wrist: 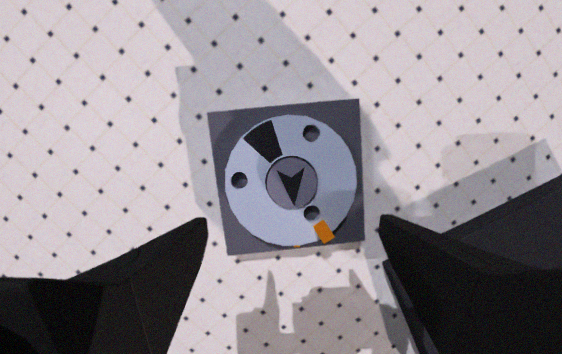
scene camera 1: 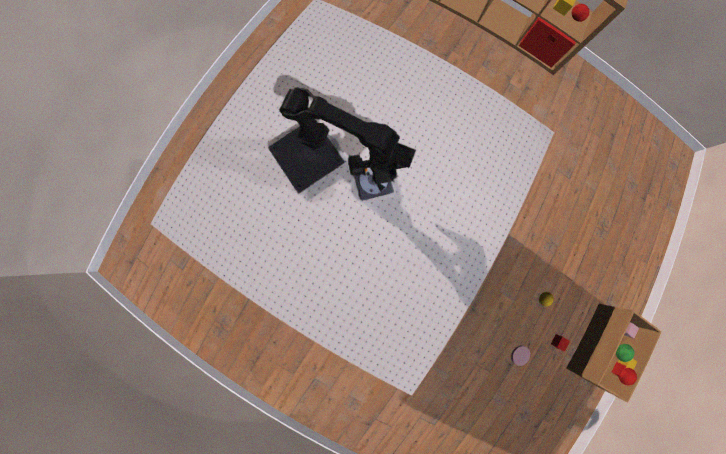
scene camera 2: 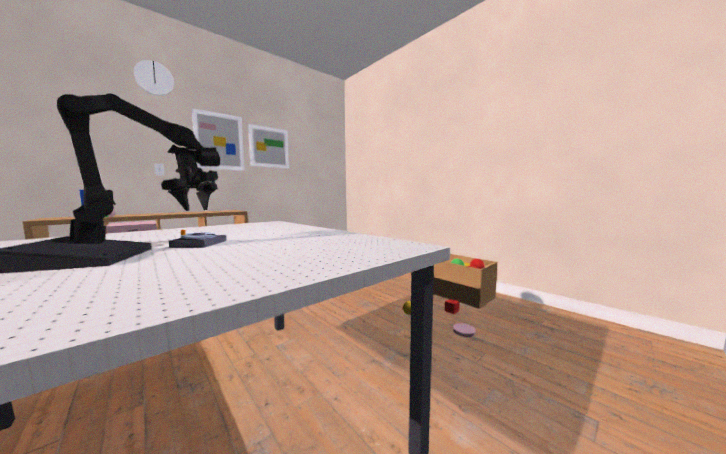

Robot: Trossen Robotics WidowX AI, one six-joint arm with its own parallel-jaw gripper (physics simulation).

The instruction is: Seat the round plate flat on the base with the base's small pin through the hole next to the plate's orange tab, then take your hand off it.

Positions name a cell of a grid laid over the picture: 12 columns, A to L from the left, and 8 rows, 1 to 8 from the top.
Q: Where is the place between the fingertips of my gripper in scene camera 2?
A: D4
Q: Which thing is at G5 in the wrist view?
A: A central hub.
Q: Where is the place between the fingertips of my gripper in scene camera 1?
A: G4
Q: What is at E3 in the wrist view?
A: A dark square base.
